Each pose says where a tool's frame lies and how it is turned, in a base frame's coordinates. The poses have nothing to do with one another.
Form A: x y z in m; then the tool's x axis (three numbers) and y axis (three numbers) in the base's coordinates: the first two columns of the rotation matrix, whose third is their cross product.
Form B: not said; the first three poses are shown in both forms.
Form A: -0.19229, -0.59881, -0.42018, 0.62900, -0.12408, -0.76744, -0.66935, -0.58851, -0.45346
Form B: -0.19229, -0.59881, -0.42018; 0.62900, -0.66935, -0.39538; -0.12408, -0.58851, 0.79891; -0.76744, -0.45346, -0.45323
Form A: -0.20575, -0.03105, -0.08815, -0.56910, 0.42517, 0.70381, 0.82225, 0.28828, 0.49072
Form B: -0.20575, -0.03105, -0.08815; -0.56910, 0.82225, 0.00575; 0.42517, 0.28828, 0.85798; 0.70381, 0.49072, -0.51366
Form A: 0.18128, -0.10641, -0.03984, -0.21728, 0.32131, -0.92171, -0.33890, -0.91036, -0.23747
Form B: 0.18128, -0.10641, -0.03984; -0.21728, -0.33890, -0.91539; 0.32131, -0.91036, 0.26077; -0.92171, -0.23747, 0.30669
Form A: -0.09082, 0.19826, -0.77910, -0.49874, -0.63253, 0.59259, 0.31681, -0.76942, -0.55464
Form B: -0.09082, 0.19826, -0.77910; -0.49874, 0.31681, 0.80678; -0.63253, -0.76942, -0.08888; 0.59259, -0.55464, 0.58413
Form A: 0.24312, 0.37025, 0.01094, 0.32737, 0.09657, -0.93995, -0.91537, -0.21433, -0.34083
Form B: 0.24312, 0.37025, 0.01094; 0.32737, -0.91537, -0.23437; 0.09657, -0.21433, 0.97198; -0.93995, -0.34083, 0.01823
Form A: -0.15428, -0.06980, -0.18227, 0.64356, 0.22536, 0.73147, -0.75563, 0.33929, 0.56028
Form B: -0.15428, -0.06980, -0.18227; 0.64356, -0.75563, -0.12192; 0.22536, 0.33929, -0.91329; 0.73147, 0.56028, 0.38864
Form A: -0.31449, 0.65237, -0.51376, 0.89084, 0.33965, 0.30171, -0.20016, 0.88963, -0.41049
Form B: -0.31449, 0.65237, -0.51376; 0.89084, -0.20016, -0.40783; 0.33965, 0.88963, 0.30529; 0.30171, -0.41049, 0.86050
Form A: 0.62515, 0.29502, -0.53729, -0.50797, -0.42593, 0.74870, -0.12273, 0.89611, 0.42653
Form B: 0.62515, 0.29502, -0.53729; -0.50797, -0.12273, -0.85259; -0.42593, 0.89611, 0.12478; 0.74870, 0.42653, -0.50747
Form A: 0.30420, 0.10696, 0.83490, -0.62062, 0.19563, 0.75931, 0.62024, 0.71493, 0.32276
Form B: 0.30420, 0.10696, 0.83490; -0.62062, 0.62024, -0.47971; 0.19563, 0.71493, 0.67127; 0.75931, 0.32276, -0.56504
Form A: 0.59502, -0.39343, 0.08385, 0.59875, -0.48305, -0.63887, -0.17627, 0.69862, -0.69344
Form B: 0.59502, -0.39343, 0.08385; 0.59875, -0.17627, 0.78129; -0.48305, 0.69862, 0.52781; -0.63887, -0.69344, 0.33315
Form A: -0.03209, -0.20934, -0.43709, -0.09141, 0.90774, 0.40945, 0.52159, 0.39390, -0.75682
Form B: -0.03209, -0.20934, -0.43709; -0.09141, 0.52159, -0.84828; 0.90774, 0.39390, 0.14438; 0.40945, -0.75682, -0.50947
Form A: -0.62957, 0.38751, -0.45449, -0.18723, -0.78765, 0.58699, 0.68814, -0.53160, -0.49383
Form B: -0.62957, 0.38751, -0.45449; -0.18723, 0.68814, 0.70101; -0.78765, -0.53160, 0.31147; 0.58699, -0.49383, 0.64154
